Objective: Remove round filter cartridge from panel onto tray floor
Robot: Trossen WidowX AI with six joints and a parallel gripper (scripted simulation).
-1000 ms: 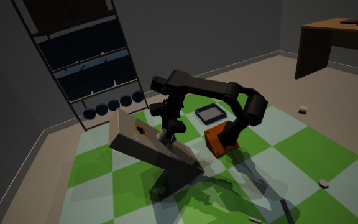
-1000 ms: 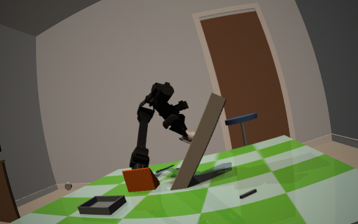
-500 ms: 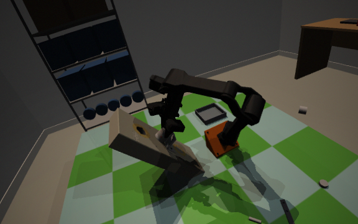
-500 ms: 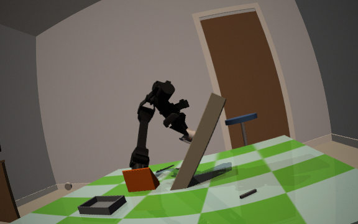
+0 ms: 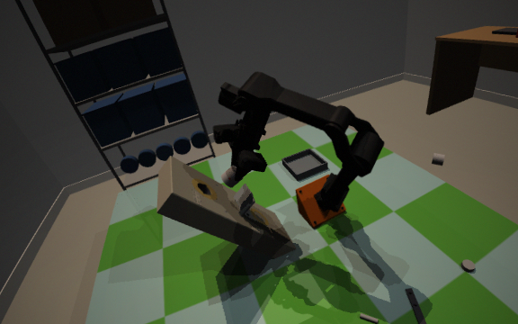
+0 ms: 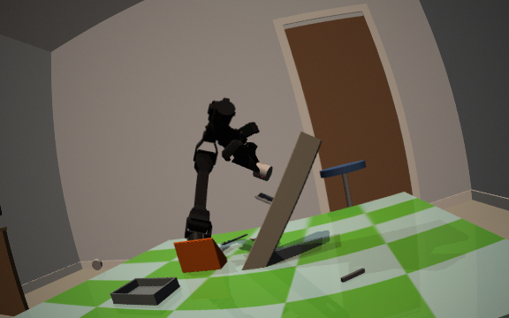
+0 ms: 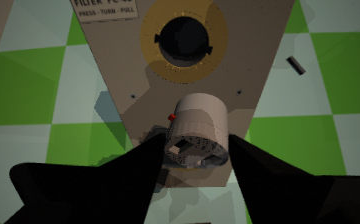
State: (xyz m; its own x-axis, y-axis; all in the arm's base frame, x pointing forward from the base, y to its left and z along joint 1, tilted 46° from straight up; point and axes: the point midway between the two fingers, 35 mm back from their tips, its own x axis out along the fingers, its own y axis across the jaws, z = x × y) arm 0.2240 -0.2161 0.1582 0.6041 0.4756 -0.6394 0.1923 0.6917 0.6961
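Right now my gripper tip is 370 mm past the dark tray, 230 mm to the left of it and 260 mm above it. Also, from my gripper tip: grey bracket (10 mm to the left, 100 mm below); tan service panel (50 mm ahead, 90 mm below); round filter cartridge (right at my gripper tip).
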